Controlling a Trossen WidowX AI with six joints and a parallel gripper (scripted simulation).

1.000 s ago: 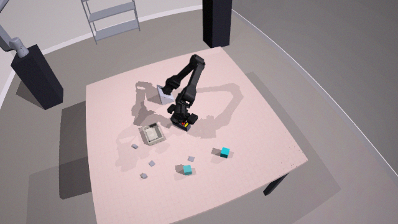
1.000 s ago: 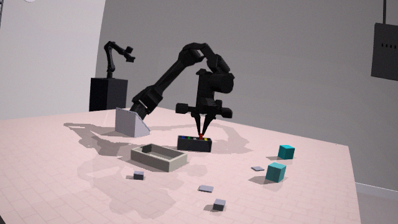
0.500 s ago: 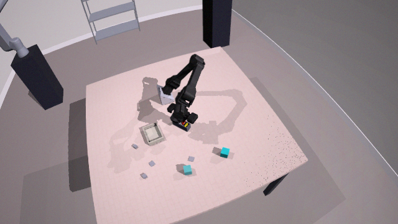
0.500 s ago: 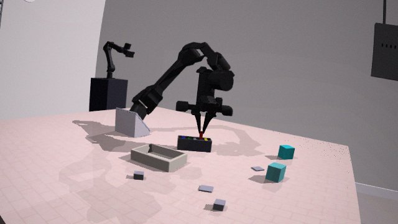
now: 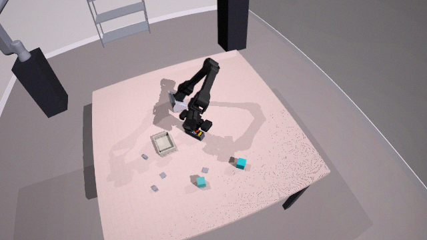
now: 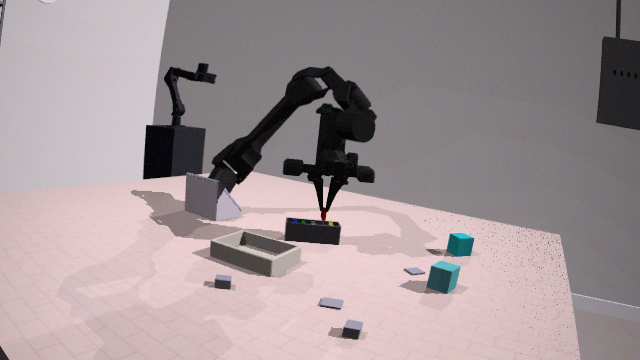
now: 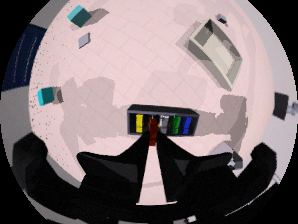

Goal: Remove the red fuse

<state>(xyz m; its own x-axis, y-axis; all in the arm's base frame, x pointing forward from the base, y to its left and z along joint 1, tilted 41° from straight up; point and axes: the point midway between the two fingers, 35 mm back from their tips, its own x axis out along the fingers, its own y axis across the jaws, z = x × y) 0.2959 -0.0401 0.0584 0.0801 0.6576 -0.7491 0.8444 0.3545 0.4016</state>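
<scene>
Now: gripper tip 20 cm to the left of the grey tray, 6 cm above it and 3 cm past it. From my gripper tip the other things lie so: red fuse 1 cm below.
</scene>
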